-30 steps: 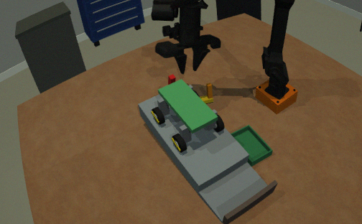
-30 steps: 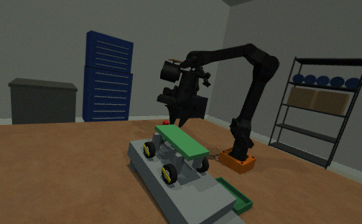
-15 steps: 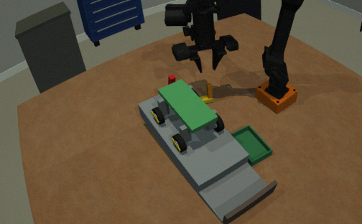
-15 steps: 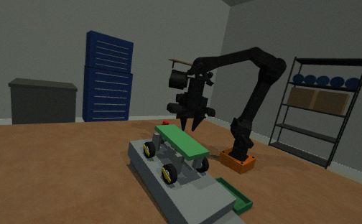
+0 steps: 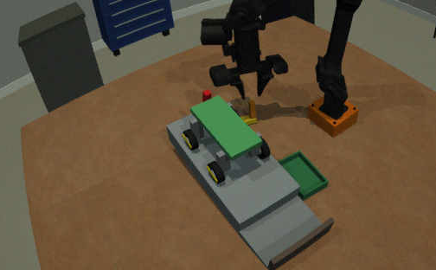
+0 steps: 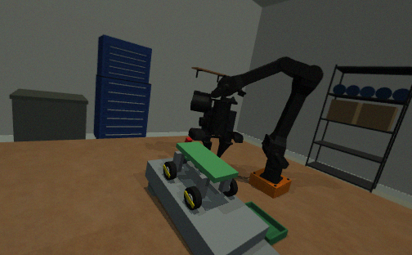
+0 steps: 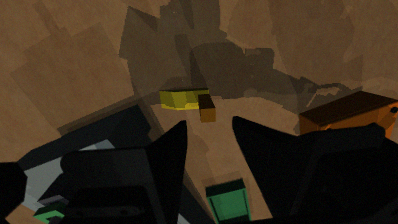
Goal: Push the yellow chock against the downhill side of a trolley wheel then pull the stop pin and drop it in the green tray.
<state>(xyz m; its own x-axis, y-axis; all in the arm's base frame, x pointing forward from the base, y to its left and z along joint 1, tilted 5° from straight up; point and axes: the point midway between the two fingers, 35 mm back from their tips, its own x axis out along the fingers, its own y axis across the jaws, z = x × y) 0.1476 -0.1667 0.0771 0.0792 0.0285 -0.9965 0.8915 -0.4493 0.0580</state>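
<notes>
The yellow chock lies 60 mm below my gripper tip, 20 mm ahead of it and 10 mm to the right of it. The rest, counted from my gripper tip: red-headed stop pin: 130 mm ahead, 50 mm above, 10 mm to the right; then trolley: 170 mm ahead, 100 mm to the left, 30 mm above; then grey ramp: 170 mm ahead, 100 mm to the left, 30 mm below.
</notes>
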